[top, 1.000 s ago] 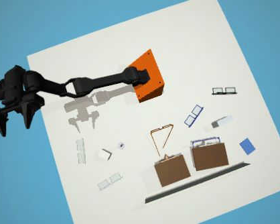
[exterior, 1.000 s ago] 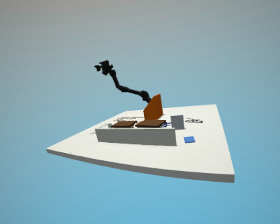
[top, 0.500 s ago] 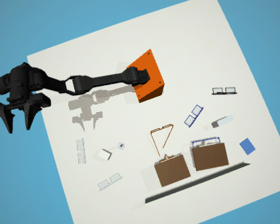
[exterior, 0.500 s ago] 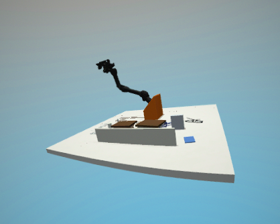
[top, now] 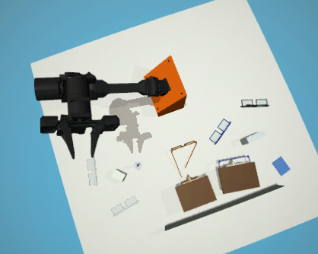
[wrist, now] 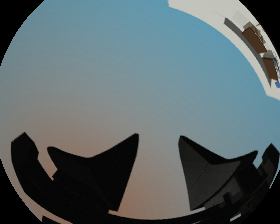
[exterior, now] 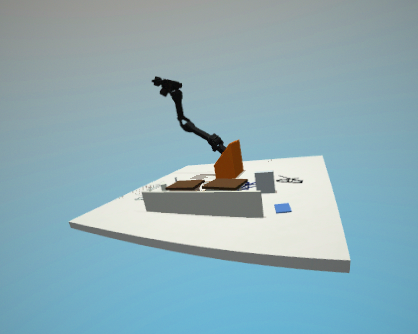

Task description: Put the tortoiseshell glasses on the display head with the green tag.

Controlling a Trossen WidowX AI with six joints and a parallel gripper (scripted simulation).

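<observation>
My gripper tip is 4 cm short of the white cube, 6 cm to the left of it and 69 cm above it. Also, from my gripper tip: long grey wall (37 cm ahead, 36 cm to the left, 66 cm below); then grey-white block (12 cm ahead, 63 cm to the left, 66 cm below); then blue card (31 cm ahead, 73 cm to the left, 71 cm below).
</observation>
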